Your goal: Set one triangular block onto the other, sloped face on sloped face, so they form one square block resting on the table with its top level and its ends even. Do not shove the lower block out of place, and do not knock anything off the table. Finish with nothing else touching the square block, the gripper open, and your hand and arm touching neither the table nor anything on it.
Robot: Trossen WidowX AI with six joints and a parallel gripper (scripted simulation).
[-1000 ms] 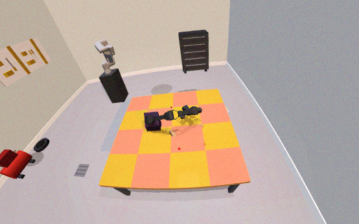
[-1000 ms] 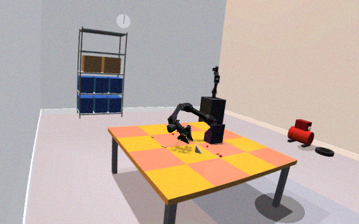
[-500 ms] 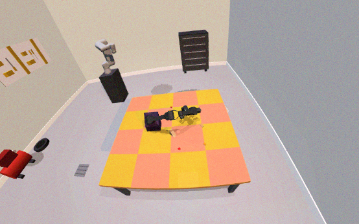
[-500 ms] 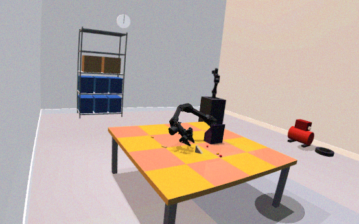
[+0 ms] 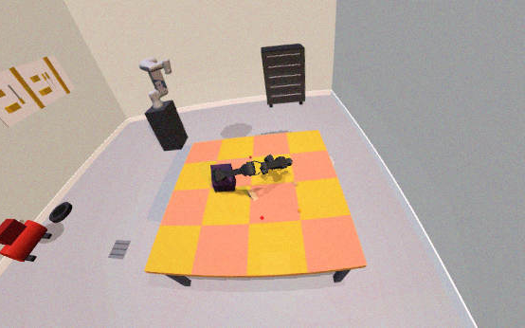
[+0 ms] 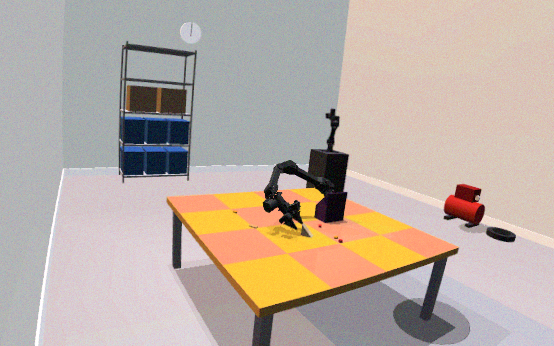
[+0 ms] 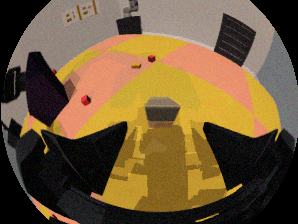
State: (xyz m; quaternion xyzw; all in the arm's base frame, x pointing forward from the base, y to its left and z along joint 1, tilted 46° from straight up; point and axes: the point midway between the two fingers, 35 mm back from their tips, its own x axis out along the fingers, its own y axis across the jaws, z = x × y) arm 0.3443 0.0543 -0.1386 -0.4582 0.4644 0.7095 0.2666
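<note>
Now: gripper tip 20 mm past the triangular block, 20 mm to the right of it and 30 mm above it.
</note>
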